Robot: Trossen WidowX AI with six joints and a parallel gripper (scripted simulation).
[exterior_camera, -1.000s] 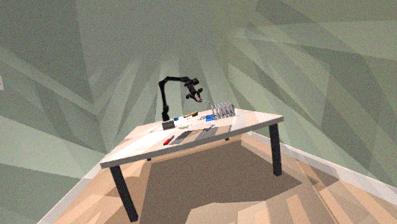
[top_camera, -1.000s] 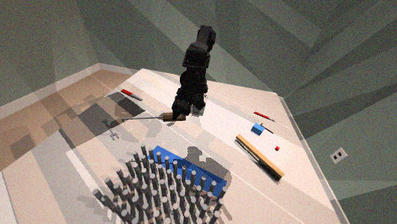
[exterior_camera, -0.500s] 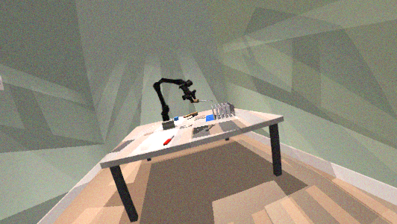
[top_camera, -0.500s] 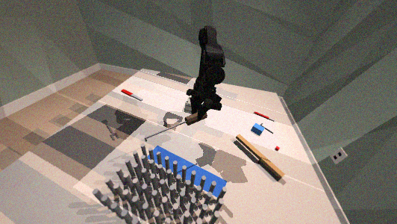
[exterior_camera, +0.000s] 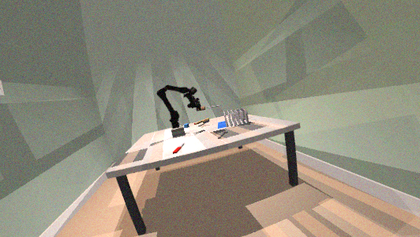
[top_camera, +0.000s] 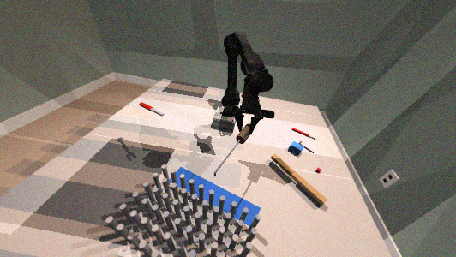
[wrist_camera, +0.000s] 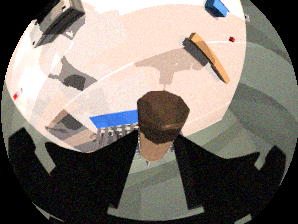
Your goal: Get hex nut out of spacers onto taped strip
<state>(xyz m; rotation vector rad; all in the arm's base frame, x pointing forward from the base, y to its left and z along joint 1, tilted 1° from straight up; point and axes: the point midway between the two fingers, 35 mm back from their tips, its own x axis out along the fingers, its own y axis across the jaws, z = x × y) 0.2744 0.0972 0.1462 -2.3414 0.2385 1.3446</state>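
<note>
Right now the blue taped strip is 160 mm ahead of my gripper tip, 80 mm to the right of it and 200 mm below it. Round my gripper tip: small red cube: 50 mm behind, 380 mm to the left, 190 mm below; blue block: 160 mm behind, 290 mm to the left, 180 mm below; hook tool: 100 mm ahead, 40 mm to the right, 10 mm below.
</note>
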